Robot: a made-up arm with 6 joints. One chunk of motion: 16 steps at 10 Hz.
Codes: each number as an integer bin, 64 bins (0 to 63) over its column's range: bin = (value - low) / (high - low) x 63, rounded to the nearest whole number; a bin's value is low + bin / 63 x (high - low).
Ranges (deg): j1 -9..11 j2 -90..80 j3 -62..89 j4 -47..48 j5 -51..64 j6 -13..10
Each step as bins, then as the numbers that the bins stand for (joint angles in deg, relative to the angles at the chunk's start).
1 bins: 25 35 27 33 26 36
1 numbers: -1.06 4.44 2.71 2.76 -3.54 0.14
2 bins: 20 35 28 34 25 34
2 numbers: -2.65 4.44 5.11 4.27 -5.37 -0.59
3 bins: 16 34 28 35 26 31
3 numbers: -3.92 1.75 5.11 5.78 -3.54 -1.68
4 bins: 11 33 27 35 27 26
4 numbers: -5.51 -0.95 2.71 5.78 -1.71 -3.51
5 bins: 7 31 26 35 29 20
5 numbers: -6.78 -6.35 0.32 5.78 1.94 -5.70
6 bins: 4 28 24 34 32 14
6 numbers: -7.73 -14.44 -4.48 4.27 7.41 -7.89
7 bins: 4 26 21 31 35 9
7 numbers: -7.73 -19.84 -11.67 -0.25 12.89 -9.71
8 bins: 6 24 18 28 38 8
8 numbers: -7.10 -25.24 -18.86 -4.78 18.37 -10.08
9 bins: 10 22 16 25 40 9
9 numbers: -5.83 -30.63 -23.65 -9.30 22.02 -9.71
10 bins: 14 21 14 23 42 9
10 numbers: -4.56 -33.33 -28.44 -12.32 25.67 -9.71
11 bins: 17 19 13 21 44 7
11 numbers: -3.60 -38.73 -30.84 -15.33 29.32 -10.44
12 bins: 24 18 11 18 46 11
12 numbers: -1.38 -41.43 -35.63 -19.86 32.97 -8.98
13 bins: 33 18 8 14 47 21
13 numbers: 1.48 -41.43 -42.83 -25.89 34.79 -5.33
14 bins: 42 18 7 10 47 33
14 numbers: 4.33 -41.43 -45.22 -31.92 34.79 -0.95
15 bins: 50 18 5 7 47 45
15 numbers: 6.87 -41.43 -50.02 -36.44 34.79 3.43
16 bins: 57 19 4 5 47 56
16 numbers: 9.10 -38.73 -52.41 -39.46 34.79 7.44
